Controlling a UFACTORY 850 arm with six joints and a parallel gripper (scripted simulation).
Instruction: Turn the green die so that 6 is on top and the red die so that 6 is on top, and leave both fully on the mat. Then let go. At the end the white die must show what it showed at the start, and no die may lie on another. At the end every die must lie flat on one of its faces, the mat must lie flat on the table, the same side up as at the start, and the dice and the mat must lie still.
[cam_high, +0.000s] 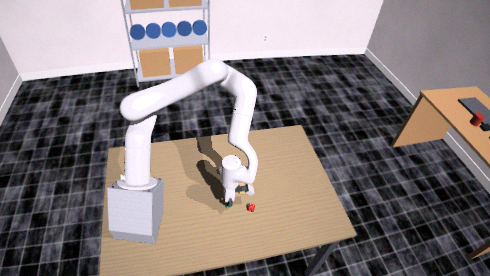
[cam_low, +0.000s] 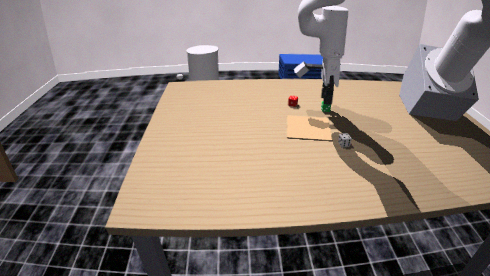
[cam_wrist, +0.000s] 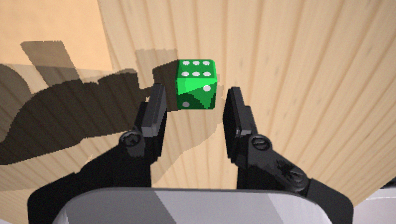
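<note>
Now: the green die 4 cm below my hand. The rest, counted from my hand: red die 11 cm ahead, 6 cm to the right, 4 cm below; tan mat 12 cm to the left, 10 cm ahead, 5 cm below; white die 23 cm to the left, 4 cm below, 2 cm ahead.
</note>
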